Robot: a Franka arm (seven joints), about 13 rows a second.
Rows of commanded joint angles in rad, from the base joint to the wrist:
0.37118, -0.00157, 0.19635, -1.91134, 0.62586, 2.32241, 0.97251
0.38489, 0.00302, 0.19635, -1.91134, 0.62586, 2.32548, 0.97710
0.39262, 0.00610, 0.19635, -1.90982, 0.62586, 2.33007, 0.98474
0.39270, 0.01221, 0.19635, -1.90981, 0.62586, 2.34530, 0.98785
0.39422, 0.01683, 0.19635, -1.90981, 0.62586, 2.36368, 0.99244
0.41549, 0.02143, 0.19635, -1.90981, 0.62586, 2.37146, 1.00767
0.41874, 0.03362, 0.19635, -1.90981, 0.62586, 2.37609, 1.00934
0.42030, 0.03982, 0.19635, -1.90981, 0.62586, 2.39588, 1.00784
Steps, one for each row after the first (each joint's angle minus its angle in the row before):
0.01371, 0.00459, 0.00000, 0.00000, 0.00000, 0.00307, 0.00459
0.00773, 0.00308, 0.00000, 0.00152, 0.00000, 0.00459, 0.00764
0.00008, 0.00611, 0.00000, 0.00001, 0.00000, 0.01523, 0.00311
0.00152, 0.00462, 0.00000, 0.00000, 0.00000, 0.01838, 0.00459
0.02127, 0.00460, 0.00000, 0.00000, 0.00000, 0.00778, 0.01523
0.00325, 0.01219, 0.00000, 0.00000, 0.00000, 0.00463, 0.00167
0.00156, 0.00620, 0.00000, 0.00000, 0.00000, 0.01979, -0.00150

